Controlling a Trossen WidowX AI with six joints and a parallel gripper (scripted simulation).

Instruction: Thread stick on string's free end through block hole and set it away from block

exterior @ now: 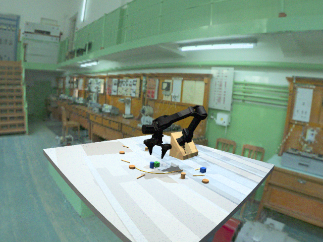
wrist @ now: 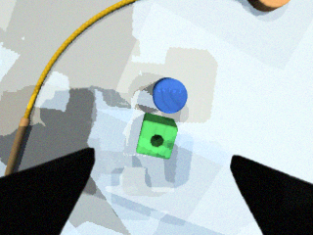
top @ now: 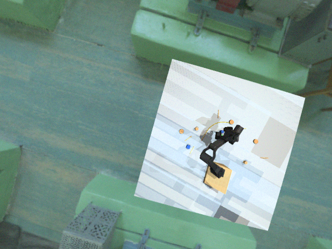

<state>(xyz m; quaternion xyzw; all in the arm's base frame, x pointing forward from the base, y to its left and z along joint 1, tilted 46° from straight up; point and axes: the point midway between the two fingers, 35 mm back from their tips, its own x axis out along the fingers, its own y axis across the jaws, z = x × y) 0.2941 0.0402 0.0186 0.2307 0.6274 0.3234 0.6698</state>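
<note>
My gripper tip is now 5 cm above the green cube. Round my gripper tip: round wooden button: 14 cm ahead, 7 cm to the right, 6 cm below; blue cylinder: 4 cm ahead, 5 cm below; thin wooden stick: 4 cm behind, 14 cm to the left, 6 cm below.
</note>
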